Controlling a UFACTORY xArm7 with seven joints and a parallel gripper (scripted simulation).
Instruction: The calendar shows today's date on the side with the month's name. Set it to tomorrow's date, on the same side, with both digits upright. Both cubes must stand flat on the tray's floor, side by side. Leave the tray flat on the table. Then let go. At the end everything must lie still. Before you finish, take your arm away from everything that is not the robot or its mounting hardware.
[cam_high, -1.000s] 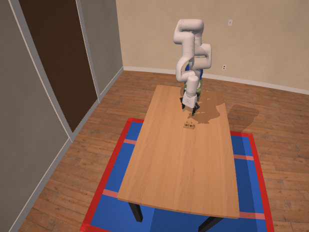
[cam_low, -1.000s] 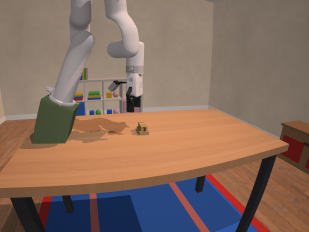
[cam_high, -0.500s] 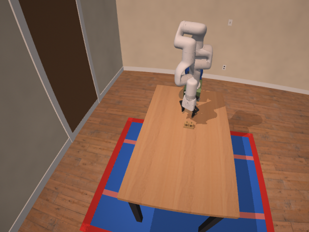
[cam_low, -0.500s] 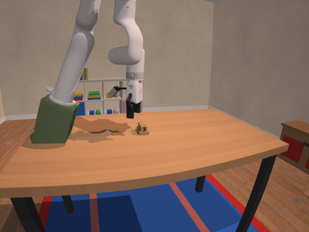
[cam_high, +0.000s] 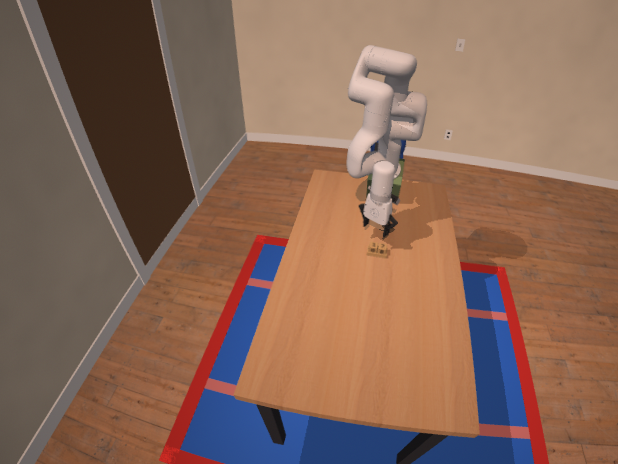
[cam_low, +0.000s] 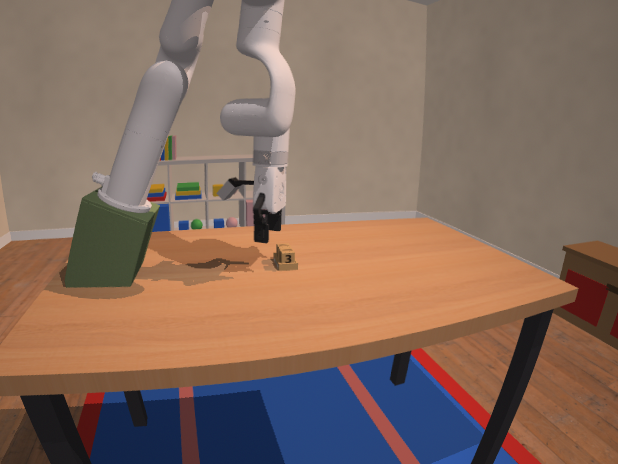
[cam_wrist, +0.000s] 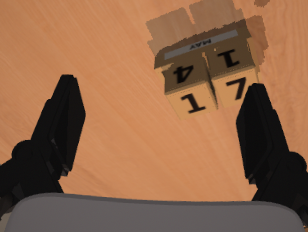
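The wooden digit cube is 60 mm below my hand, 40 mm ahead of it and 10 mm to the left of it. Also, from my hand: low tray 80 mm below, 40 mm ahead, 20 mm to the left; then wooden cube 60 mm below, 40 mm to the left, 40 mm ahead.
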